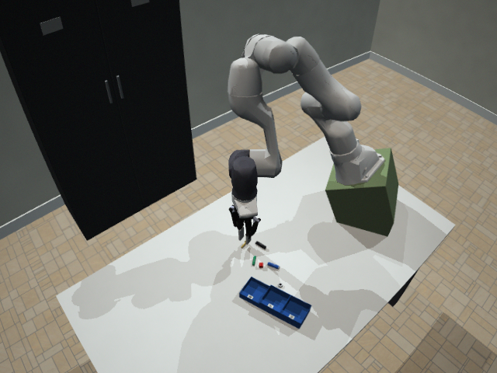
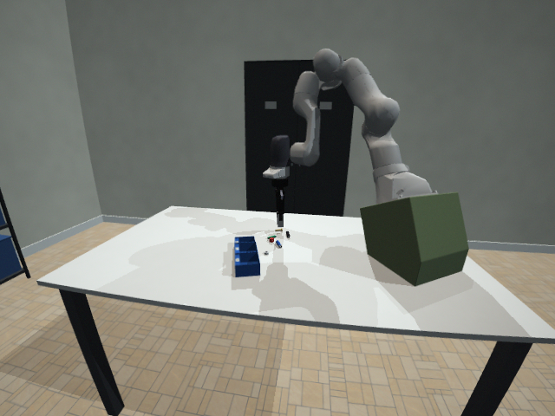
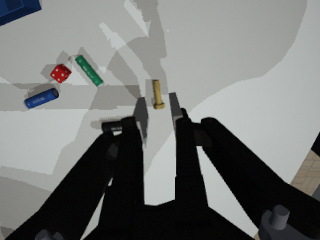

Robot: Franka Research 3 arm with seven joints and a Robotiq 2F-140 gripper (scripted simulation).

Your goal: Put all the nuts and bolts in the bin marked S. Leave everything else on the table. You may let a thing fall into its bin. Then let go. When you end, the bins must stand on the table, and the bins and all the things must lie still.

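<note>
Now: hand 60 mm above the bolt. Round my hand: green piece: 20 mm ahead, 90 mm to the left, 60 mm below; then black piece: 50 mm behind, 40 mm to the left, 50 mm below; then red piece: 10 mm ahead, 120 mm to the left, 50 mm below.
</note>
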